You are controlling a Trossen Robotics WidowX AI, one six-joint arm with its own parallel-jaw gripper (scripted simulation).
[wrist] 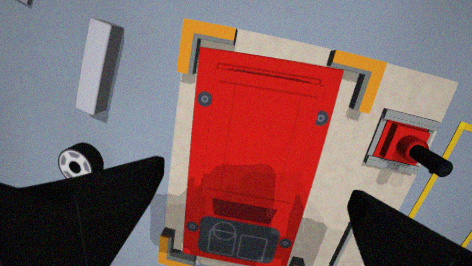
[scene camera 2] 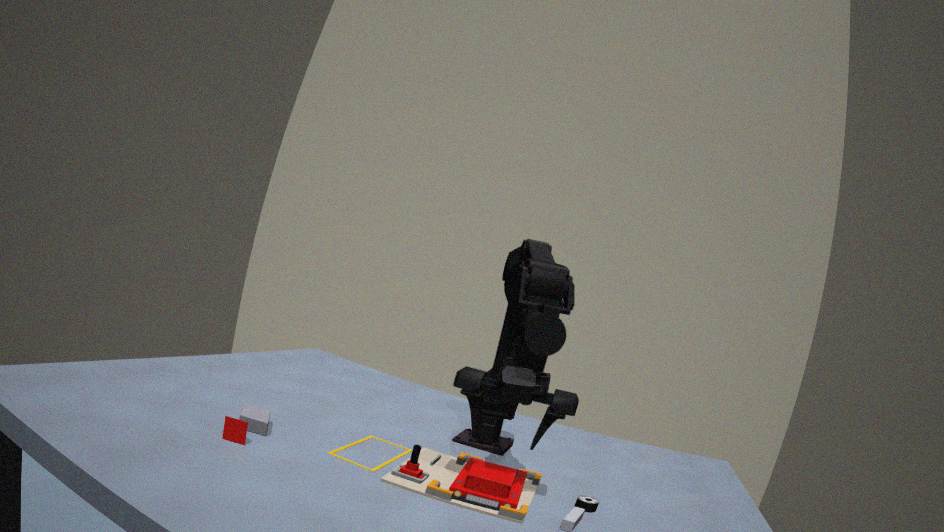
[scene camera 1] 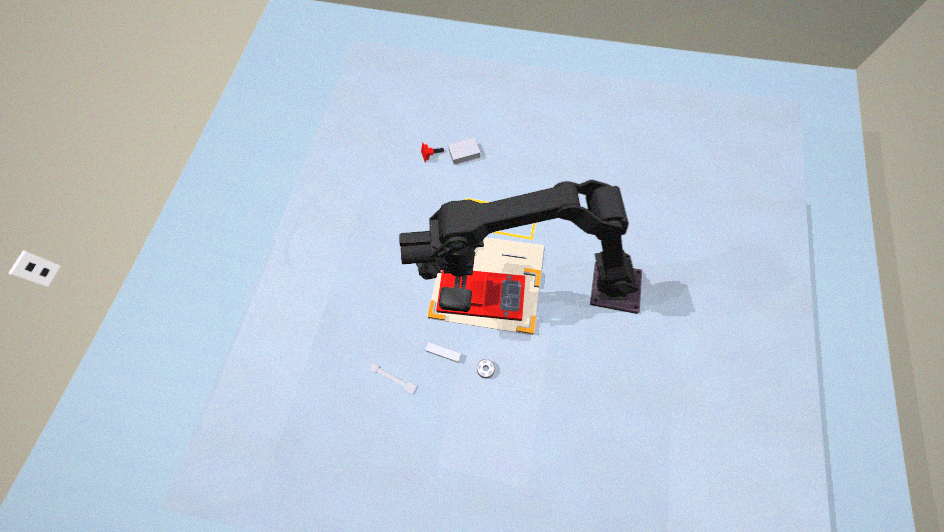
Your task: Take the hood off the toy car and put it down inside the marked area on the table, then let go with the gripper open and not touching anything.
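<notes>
There's a red hood, and a white bar as well. As for the gripper, it's open with nothing in it, and you'd find it in scene camera 1 and also in the wrist view.
</notes>
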